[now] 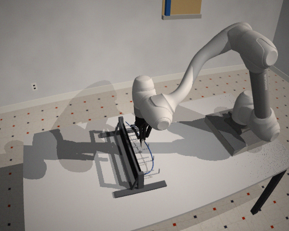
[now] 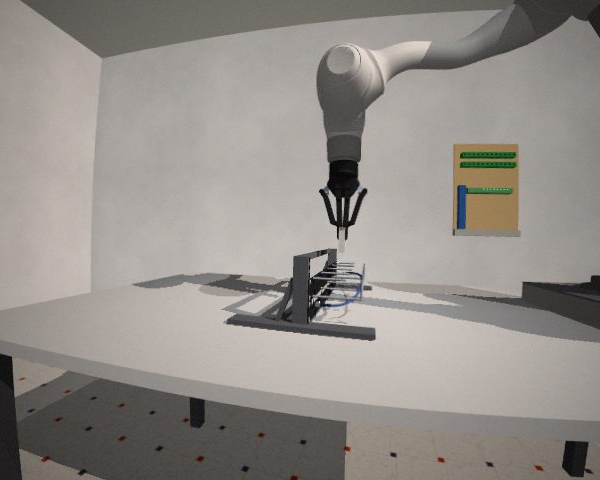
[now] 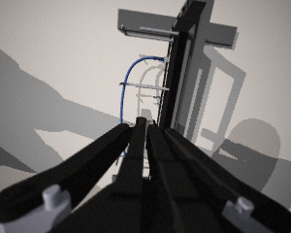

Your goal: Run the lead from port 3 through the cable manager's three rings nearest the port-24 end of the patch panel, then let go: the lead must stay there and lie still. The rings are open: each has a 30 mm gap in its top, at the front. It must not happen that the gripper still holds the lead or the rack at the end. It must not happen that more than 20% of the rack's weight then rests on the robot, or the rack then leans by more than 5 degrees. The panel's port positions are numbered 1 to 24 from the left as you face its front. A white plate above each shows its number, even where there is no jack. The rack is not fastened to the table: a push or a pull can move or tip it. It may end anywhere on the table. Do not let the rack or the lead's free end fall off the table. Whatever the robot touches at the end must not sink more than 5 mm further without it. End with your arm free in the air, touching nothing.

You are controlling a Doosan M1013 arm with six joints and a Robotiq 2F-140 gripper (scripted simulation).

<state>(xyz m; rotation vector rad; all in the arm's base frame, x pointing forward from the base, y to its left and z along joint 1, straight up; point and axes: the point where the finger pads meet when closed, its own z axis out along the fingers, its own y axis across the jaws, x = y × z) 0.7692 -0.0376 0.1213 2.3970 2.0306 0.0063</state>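
The dark rack is 5 cm ahead of my hand, 6 cm to the right of it and 11 cm below it.
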